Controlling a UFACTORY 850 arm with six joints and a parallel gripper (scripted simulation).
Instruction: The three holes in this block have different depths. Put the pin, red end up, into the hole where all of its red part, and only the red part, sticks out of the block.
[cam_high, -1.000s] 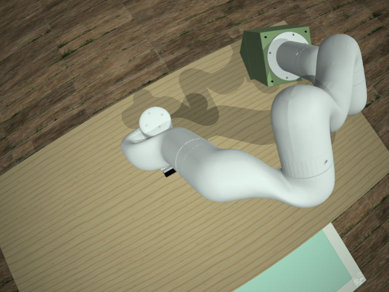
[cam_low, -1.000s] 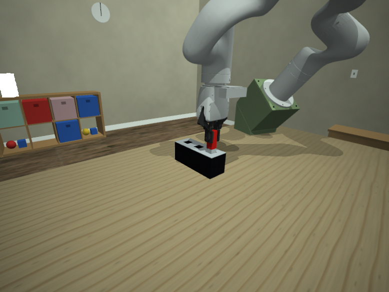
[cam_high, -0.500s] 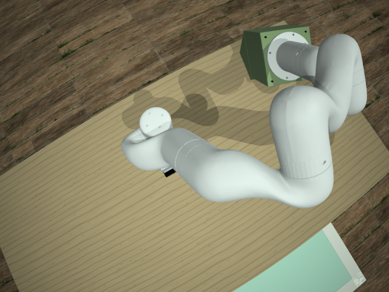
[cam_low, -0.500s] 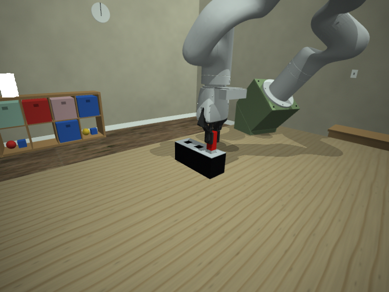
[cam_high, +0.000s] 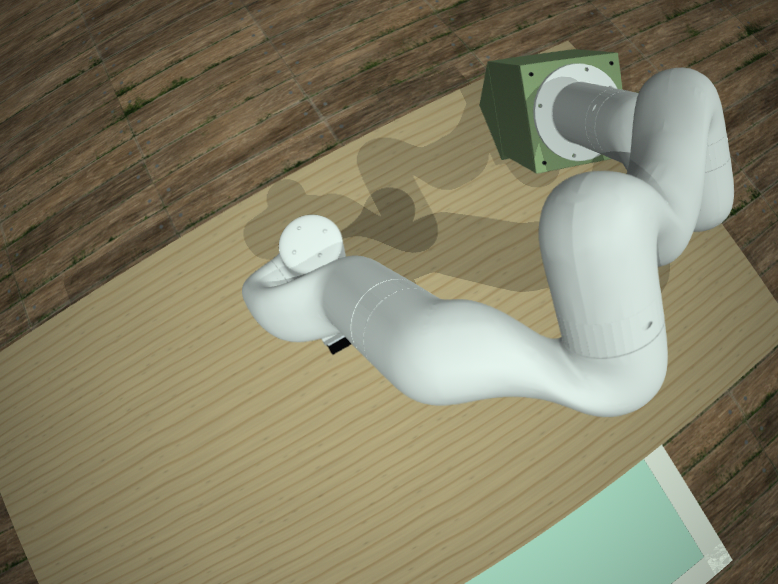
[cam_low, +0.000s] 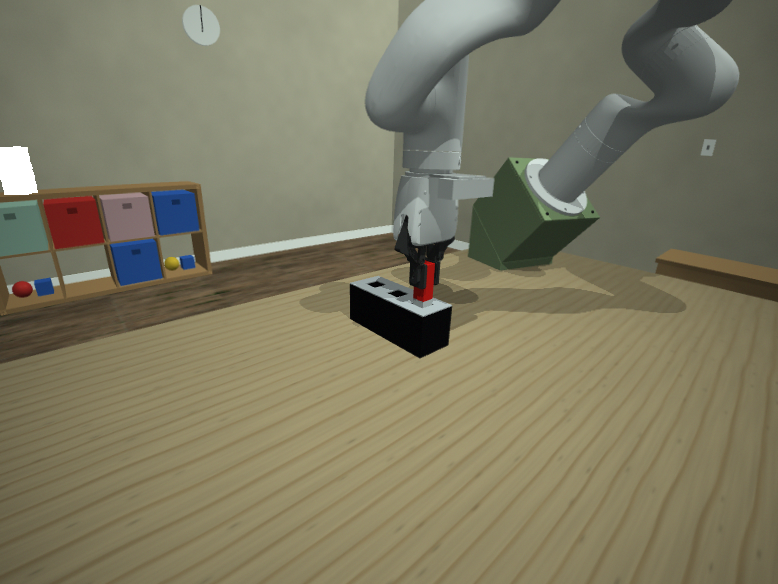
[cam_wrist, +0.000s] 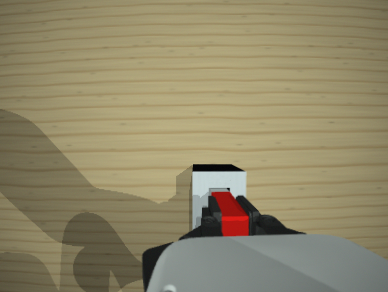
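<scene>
Right now the pin is 10 mm below my hand. Round my hand: block (10 mm behind, 60 mm to the right, 90 mm below).
</scene>
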